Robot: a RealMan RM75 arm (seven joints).
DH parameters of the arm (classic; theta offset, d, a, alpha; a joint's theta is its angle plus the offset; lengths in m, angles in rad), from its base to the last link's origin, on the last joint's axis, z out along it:
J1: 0 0.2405 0 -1.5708
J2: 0 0 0 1.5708
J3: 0 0.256 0 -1.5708
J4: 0 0 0 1.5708
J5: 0 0.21 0 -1.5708
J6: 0 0 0 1.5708
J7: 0 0.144 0 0
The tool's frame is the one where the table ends.
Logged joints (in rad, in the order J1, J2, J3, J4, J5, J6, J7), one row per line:
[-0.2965 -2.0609 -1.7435 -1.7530 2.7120 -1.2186 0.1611]
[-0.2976 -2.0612 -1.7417 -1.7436 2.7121 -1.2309 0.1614]
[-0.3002 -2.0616 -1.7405 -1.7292 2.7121 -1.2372 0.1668]
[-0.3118 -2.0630 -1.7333 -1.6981 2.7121 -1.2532 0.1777]
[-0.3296 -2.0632 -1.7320 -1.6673 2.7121 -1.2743 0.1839]
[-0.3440 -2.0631 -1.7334 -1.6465 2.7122 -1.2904 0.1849]
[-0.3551 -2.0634 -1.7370 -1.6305 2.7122 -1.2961 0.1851]
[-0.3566 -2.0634 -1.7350 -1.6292 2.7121 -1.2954 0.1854]
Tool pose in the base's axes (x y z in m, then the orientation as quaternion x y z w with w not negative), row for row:
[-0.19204 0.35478 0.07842 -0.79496 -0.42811 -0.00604 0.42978]
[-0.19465 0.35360 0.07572 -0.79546 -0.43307 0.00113 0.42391]
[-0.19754 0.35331 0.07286 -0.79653 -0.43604 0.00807 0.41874]
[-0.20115 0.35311 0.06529 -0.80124 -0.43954 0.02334 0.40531]
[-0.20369 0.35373 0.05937 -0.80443 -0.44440 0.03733 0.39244]
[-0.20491 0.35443 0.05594 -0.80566 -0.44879 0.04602 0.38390]
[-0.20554 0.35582 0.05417 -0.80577 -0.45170 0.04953 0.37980]
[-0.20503 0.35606 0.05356 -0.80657 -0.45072 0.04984 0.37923]
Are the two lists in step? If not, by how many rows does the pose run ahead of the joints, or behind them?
They are in step.
